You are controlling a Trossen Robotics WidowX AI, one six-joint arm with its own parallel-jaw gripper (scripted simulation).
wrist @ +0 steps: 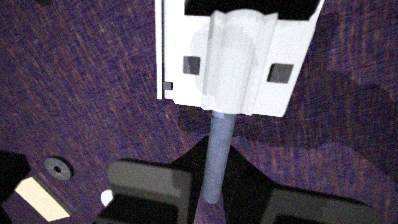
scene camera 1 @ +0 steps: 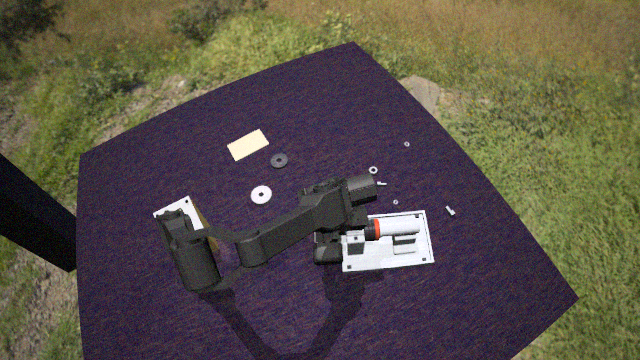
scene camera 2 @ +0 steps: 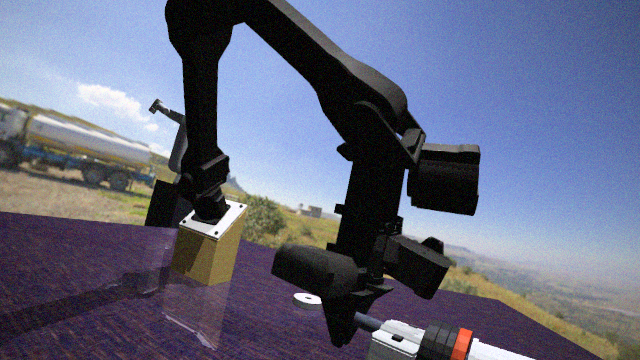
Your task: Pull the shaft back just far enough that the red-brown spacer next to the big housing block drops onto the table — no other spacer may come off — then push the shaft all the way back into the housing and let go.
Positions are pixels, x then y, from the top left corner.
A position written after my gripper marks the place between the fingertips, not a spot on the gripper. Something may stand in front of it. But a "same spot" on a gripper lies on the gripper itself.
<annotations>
My gripper shows in the wrist view (214, 140), in scene camera 1 and in scene camera 2. The same spot on my gripper: (scene camera 1: 334, 236) is (scene camera 2: 359, 271).
</annotations>
